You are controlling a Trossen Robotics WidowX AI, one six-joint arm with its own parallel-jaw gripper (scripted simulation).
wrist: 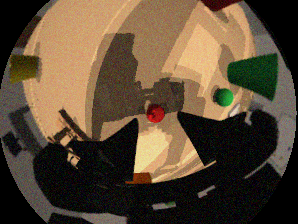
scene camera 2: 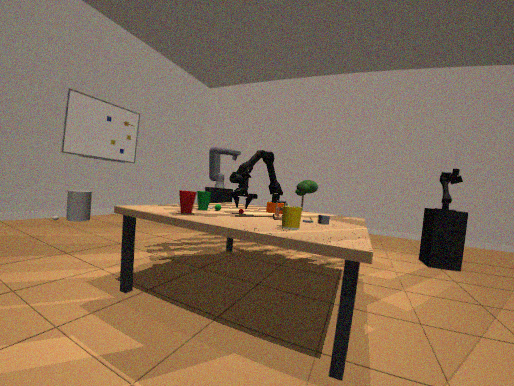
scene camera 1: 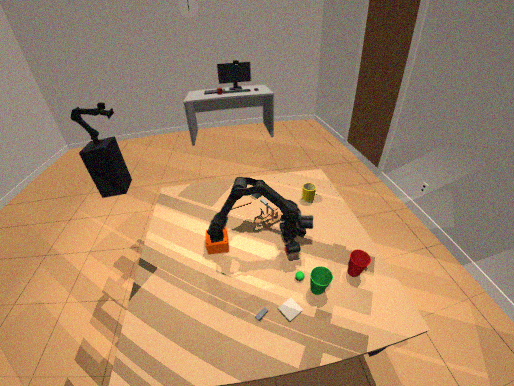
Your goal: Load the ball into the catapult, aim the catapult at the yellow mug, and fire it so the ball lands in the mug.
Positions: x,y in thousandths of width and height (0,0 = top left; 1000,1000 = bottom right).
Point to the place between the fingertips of my gripper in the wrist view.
529,525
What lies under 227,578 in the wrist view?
A wooden catapult.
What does my gripper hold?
Nothing.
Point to a green cup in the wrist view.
861,333
